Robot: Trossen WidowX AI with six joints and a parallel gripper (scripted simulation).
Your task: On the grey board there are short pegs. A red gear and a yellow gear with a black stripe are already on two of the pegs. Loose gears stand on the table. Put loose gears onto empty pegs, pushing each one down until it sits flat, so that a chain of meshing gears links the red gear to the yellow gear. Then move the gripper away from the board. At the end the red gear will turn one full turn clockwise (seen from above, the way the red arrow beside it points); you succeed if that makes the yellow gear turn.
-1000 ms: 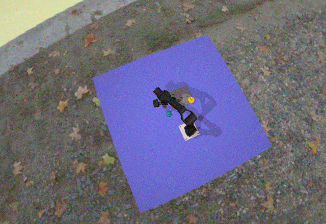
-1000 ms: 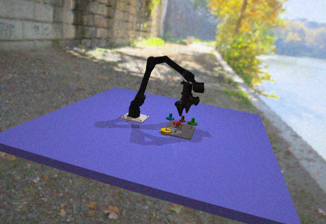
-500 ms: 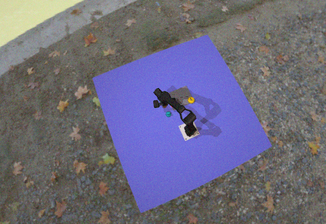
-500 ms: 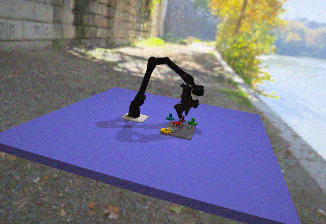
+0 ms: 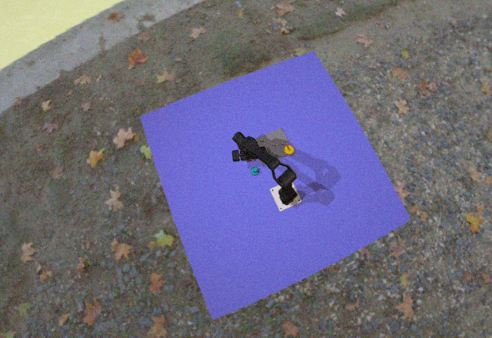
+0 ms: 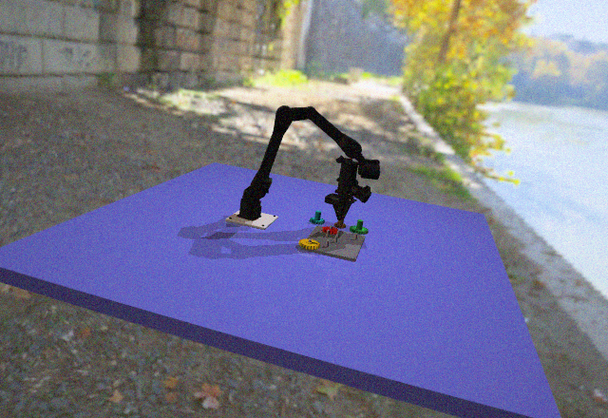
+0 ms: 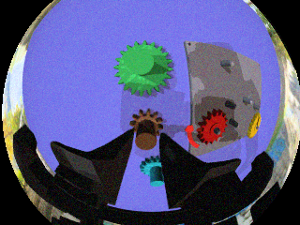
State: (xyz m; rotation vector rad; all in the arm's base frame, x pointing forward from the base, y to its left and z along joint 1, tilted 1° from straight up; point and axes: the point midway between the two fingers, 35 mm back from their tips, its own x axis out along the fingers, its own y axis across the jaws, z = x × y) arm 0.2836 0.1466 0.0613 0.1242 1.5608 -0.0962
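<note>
The brown gear is 10 mm below my gripper tip. Also, from my gripper tip: teal gear 80 mm behind, 10 mm to the right, 10 mm below; then green gear 70 mm ahead, 10 mm below; then red gear 90 mm to the right, 10 mm below.
</note>
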